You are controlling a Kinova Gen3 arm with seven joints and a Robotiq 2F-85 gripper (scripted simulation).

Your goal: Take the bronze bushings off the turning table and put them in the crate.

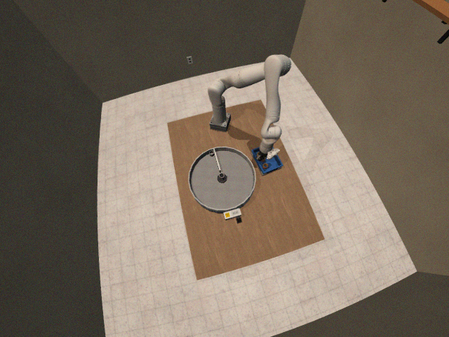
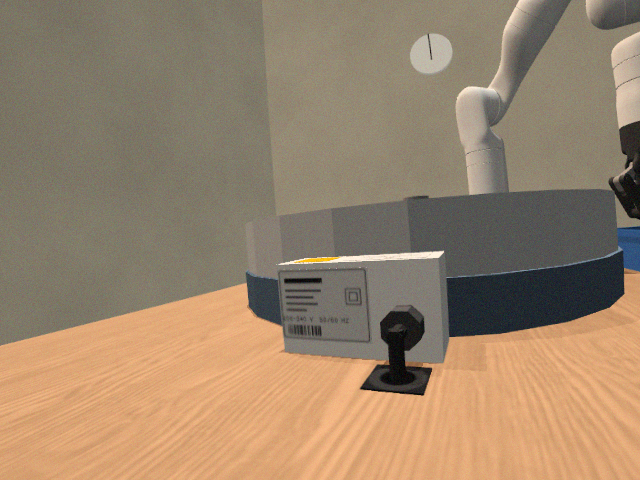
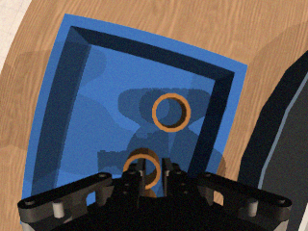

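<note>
Now: hand 30 mm to the right of the blue crate, 10 mm short of it and 10 mm above it. The rest, counted from my hand: turning table 310 mm to the right, 40 mm ahead, 10 mm above.
</note>
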